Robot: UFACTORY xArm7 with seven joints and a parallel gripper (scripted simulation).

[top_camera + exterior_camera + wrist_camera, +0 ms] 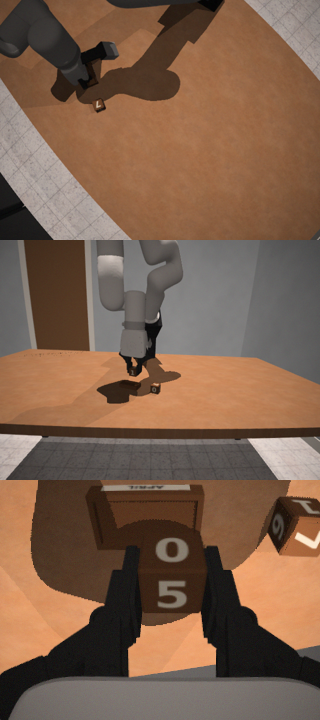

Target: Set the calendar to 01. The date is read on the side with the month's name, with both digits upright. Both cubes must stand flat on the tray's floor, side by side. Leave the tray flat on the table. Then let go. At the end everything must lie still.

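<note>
The calendar tray lies 1 cm behind my hand, 2 cm to the right of it and 8 cm below it. From my hand the other things lie so: cube (3 cm ahead, 9 cm to the left, 7 cm below).
</note>
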